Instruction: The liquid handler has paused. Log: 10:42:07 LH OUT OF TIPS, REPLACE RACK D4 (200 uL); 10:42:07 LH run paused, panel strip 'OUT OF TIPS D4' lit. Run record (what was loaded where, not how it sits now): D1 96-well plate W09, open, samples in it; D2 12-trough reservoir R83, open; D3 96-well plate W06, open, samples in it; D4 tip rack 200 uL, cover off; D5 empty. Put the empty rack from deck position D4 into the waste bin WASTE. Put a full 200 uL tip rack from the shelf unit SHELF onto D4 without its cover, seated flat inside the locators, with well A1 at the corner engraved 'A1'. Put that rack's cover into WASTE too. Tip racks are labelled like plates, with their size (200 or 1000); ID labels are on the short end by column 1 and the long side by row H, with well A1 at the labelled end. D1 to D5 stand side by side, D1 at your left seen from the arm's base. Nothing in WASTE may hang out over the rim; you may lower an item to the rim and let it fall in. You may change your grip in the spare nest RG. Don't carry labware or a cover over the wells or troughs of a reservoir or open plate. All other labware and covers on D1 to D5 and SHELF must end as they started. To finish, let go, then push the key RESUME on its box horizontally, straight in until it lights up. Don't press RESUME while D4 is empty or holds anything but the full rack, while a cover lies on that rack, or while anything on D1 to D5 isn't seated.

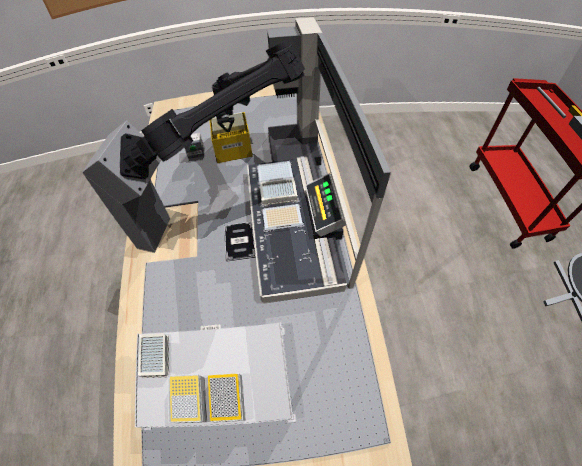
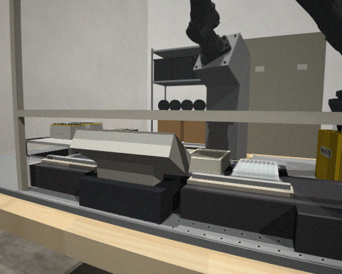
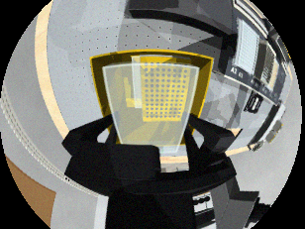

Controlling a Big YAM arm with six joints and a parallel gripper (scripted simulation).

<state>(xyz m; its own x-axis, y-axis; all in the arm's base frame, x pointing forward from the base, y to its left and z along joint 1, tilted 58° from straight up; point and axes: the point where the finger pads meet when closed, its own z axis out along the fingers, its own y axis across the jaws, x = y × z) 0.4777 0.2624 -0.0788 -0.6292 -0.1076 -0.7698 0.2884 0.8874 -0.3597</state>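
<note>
Right now the yellow waste bin is 100 mm below my hand. Also, from my hand: clear cover (10 mm above); clear plate (280 mm to the right, 90 mm below, 40 mm ahead); resume box (150 mm behind, 80 mm below, 50 mm to the left).
</note>
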